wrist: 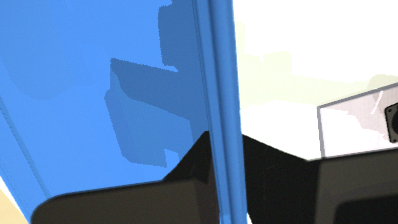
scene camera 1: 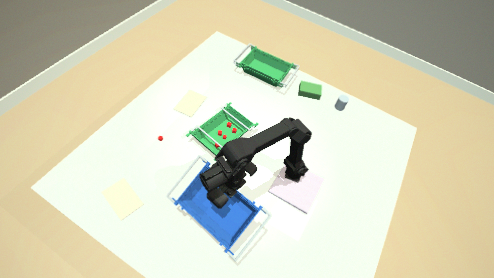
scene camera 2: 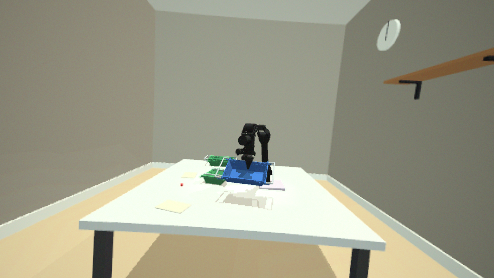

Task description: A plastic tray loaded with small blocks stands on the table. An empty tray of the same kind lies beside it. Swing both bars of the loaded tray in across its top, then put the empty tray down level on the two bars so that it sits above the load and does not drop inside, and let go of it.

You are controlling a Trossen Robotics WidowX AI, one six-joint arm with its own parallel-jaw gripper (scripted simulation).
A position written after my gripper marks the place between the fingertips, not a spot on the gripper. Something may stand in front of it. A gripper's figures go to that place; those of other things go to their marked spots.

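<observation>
A blue tray [wrist: 100,100] is 16 cm from the lens, while my gripper [wrist: 217,137] is 11 cm from the lens.
</observation>
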